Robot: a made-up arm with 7 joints. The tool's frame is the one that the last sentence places.
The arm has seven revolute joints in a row. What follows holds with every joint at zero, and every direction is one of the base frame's. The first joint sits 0.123 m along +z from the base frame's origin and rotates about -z. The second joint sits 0.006 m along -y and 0.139 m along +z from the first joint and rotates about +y. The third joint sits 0.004 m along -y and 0.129 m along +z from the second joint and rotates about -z. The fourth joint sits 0.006 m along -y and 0.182 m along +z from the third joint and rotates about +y. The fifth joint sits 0.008 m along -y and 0.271 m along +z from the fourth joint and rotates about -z. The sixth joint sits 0.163 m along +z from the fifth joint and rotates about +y. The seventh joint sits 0.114 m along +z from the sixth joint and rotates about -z. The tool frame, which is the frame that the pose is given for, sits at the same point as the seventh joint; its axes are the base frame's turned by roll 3.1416, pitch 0 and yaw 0 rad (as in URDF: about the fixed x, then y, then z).
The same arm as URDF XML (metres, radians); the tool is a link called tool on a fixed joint. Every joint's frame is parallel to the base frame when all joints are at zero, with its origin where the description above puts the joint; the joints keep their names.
<robot name="arm">
<link name="base"/>
<link name="link1"/>
<link name="link2"/>
<link name="link3"/>
<link name="link4"/>
<link name="link5"/>
<link name="link6"/>
<link name="link7"/>
<link name="tool"/>
<joint name="joint 1" type="continuous"><parent link="base"/><child link="link1"/><origin xyz="0 0 0.123"/><axis xyz="0 0 -1"/></joint>
<joint name="joint 2" type="continuous"><parent link="link1"/><child link="link2"/><origin xyz="0 -0.006 0.139"/><axis xyz="0 1 0"/></joint>
<joint name="joint 3" type="continuous"><parent link="link2"/><child link="link3"/><origin xyz="0 -0.004 0.129"/><axis xyz="0 0 -1"/></joint>
<joint name="joint 4" type="continuous"><parent link="link3"/><child link="link4"/><origin xyz="0 -0.006 0.182"/><axis xyz="0 1 0"/></joint>
<joint name="joint 5" type="continuous"><parent link="link4"/><child link="link5"/><origin xyz="0 -0.008 0.271"/><axis xyz="0 0 -1"/></joint>
<joint name="joint 6" type="continuous"><parent link="link5"/><child link="link6"/><origin xyz="0 0 0.163"/><axis xyz="0 1 0"/></joint>
<joint name="joint 7" type="continuous"><parent link="link6"/><child link="link7"/><origin xyz="0 0 0.114"/><axis xyz="0 0 -1"/></joint>
<joint name="tool_joint" type="fixed"><parent link="link7"/><child link="tool"/><origin xyz="0 0 0" rpy="-3.1416 0 0"/></joint>
</robot>

